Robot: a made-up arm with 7 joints.
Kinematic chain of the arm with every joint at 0, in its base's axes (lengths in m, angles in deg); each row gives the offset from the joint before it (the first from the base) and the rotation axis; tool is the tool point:
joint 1: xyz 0 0 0.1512 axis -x
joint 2: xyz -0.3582 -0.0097 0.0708 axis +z
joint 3: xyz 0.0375 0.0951 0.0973 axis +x
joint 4: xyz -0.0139 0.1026 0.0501 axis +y
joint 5: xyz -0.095 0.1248 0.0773 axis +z
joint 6: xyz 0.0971 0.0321 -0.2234 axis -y
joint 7: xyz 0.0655 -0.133 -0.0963 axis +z
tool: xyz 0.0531 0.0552 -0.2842
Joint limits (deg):
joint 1: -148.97..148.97
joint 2: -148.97..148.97
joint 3: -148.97..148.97
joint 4: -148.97..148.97
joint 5: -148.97..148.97
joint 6: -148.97..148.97
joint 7: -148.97..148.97
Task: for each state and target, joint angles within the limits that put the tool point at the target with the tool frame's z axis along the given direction. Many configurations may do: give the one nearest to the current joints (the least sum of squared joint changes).
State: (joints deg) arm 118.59 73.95 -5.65 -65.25 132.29 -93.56 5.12
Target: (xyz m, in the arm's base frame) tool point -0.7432 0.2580 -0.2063 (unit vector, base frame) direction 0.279 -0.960 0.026
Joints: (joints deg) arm 92.40 84.75 -45.90 -110.40 148.97 -74.64 -4.71
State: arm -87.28 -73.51 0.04 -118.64 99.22 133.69 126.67
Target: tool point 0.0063 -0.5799 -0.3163 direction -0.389 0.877 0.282
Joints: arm -113.41 -100.63 27.99 -91.49 49.56 98.24 136.81
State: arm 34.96 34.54 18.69 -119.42 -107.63 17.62 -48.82
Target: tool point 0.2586 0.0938 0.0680 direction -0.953 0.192 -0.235
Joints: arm 34.76 -6.24 10.37 -106.10 -133.59 13.44 -54.39
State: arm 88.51 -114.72 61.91 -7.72 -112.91 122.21 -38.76
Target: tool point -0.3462 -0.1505 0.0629 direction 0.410 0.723 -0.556
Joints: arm 133.94 -99.21 66.90 -11.85 -91.56 92.18 -41.99
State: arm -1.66 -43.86 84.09 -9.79 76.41 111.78 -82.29
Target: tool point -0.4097 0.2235 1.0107 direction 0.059 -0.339 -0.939
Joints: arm 21.06 -61.27 109.54 -10.96 93.70 74.41 -73.35
